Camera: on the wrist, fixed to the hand. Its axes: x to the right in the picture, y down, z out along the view.
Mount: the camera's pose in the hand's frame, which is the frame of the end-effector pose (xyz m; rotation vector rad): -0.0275 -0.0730 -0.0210 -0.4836 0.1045 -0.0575
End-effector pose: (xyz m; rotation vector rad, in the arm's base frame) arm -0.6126 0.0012 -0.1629 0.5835 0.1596 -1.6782
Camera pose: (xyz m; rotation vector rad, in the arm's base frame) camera -0.6741 0.0491 -0.1842 0.3013 0.6429 -1.5880
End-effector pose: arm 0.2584 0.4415 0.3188 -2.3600 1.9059 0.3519
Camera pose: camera 0.3266 0.4792 0.3400 2.2216 -1.5816 -0.6235
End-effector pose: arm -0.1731 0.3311 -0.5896 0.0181 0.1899 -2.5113
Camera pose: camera -0.1940 0.4086 -0.5992 -0.0531 0.8437 -2.4577
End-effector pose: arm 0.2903 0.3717 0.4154 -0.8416 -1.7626 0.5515
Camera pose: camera 0.2953 0.3029 0.4575 -1.1228 -1.8433 0.0341
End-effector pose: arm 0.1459 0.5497 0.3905 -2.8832 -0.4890 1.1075
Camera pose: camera 0.1197 0.6131 0.4332 2.5476 0.7346 -0.7228
